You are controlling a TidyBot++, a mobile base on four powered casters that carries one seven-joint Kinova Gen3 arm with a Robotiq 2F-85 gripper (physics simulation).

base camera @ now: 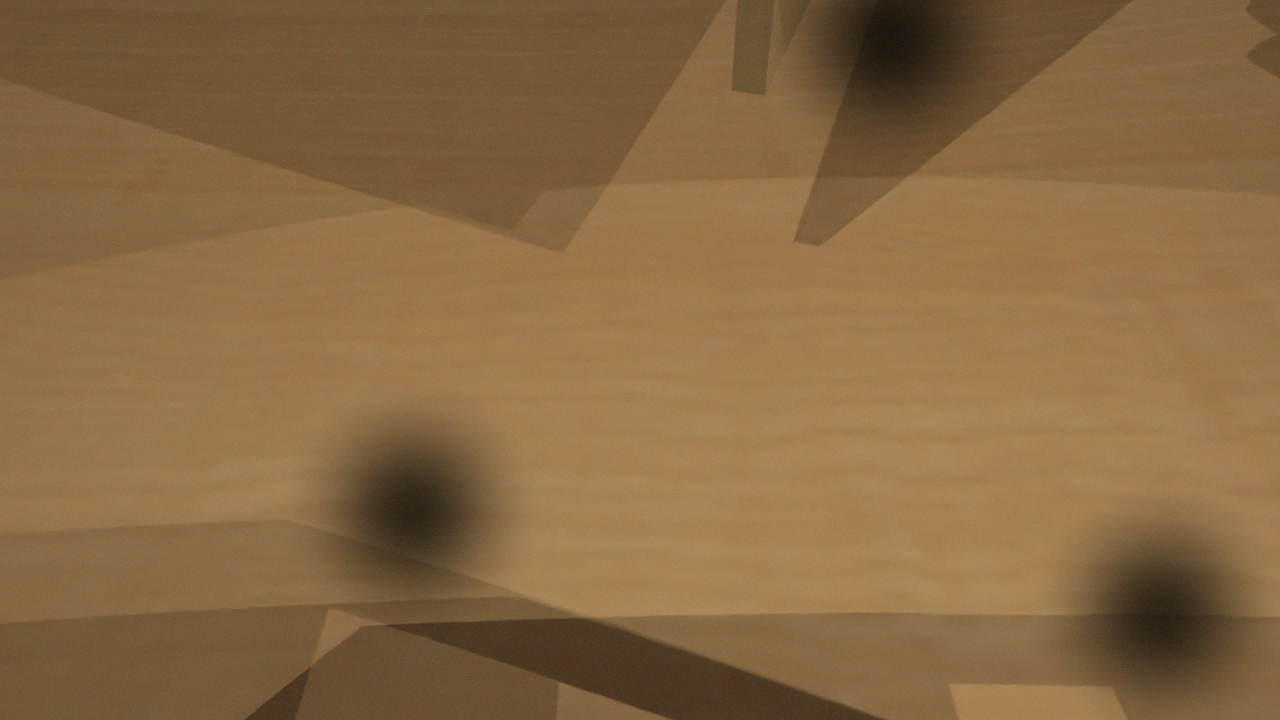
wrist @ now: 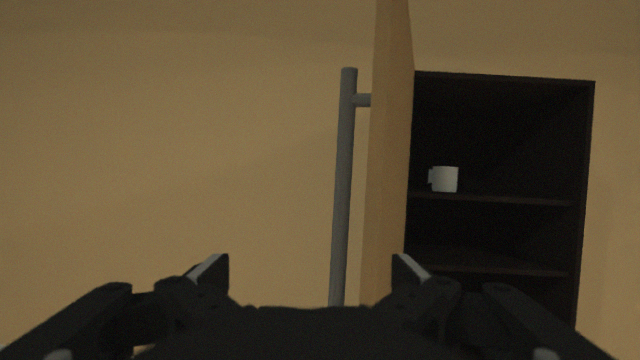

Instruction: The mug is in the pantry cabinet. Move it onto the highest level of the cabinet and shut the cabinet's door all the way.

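Frame: origin at the arm's base, x ahead, y left, z up, level; metres.
Seen in the pictures: gripper, fingertip midpoint: (wrist: 310,272).
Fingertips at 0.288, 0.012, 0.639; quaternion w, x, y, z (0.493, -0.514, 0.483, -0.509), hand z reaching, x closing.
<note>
Offsets run from my fingertips to a thing's top centre, as dx, dy, dz. "pt": to the spot under its first point. Level surfaces: height alone.
In the wrist view a white mug @(pt +0.811, -0.419, +0.049) (wrist: 444,179) stands upright on the upper of two visible shelves in the dark cabinet (wrist: 585,200), near the left side of that shelf, its handle to the left. The cabinet's wooden door @(pt +0.240, -0.096, +0.087) (wrist: 390,150) stands open at the cabinet's left edge and is seen nearly edge-on. A long grey vertical handle @(pt +0.230, -0.035, +0.037) (wrist: 343,185) is on the door's left side. My gripper (wrist: 310,272) is open and empty, apart from the door and the mug; the lower ends of the door and handle are hidden behind it. The mug does not show in the base camera view.
A second shelf (wrist: 495,270) shows below the mug's shelf. A tan wall stands around the cabinet. The base camera view shows wooden floor @(dz -1.036) (base camera: 716,376) with overlapping shadows and dark blurred spots. A narrow greenish-brown upright piece @(pt +0.182, -0.065, -0.861) (base camera: 751,49) shows at its top edge.
</note>
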